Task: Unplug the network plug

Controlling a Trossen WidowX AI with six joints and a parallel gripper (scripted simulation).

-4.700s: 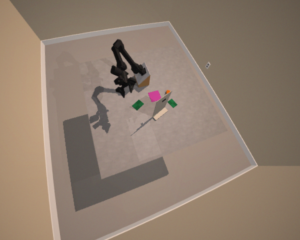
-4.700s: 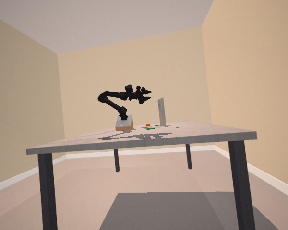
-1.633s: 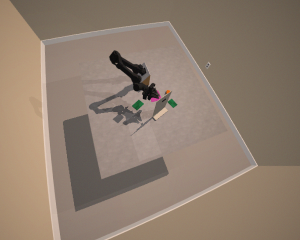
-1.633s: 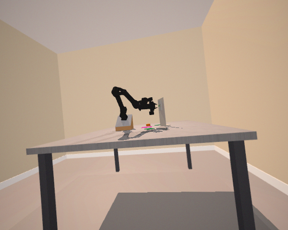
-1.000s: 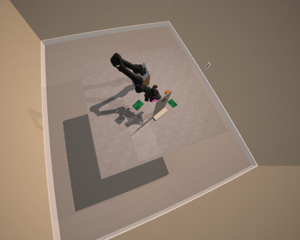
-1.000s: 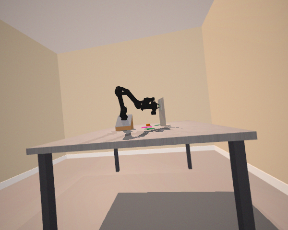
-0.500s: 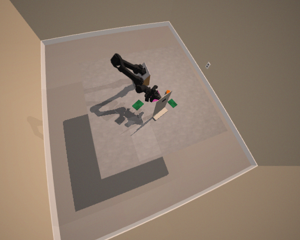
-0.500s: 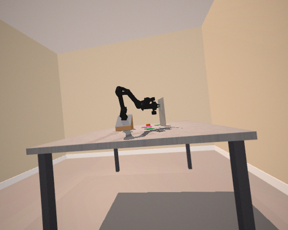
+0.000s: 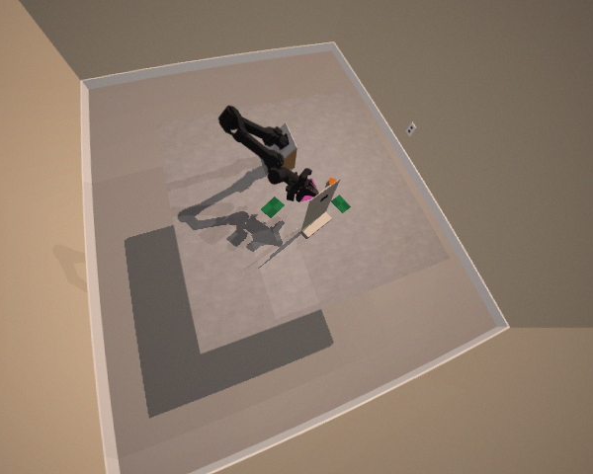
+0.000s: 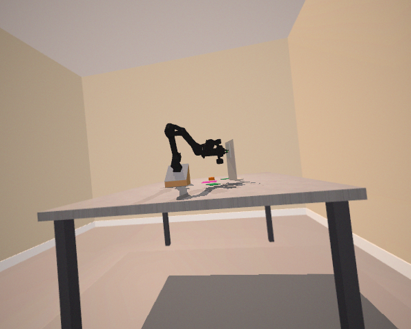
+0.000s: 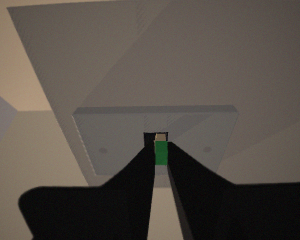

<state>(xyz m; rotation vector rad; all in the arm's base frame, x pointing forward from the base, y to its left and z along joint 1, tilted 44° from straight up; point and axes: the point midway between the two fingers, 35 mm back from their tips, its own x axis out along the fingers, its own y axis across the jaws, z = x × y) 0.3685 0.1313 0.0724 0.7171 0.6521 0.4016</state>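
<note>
Right now the pink square is 18 cm behind my gripper tip, 2 cm to the left of it and 23 cm below it. Round my gripper tip: upright panel 2 cm ahead, 1 cm to the left, 9 cm below; then network plug 1 cm ahead; then orange block 19 cm behind, 17 cm to the left, 22 cm below.
</note>
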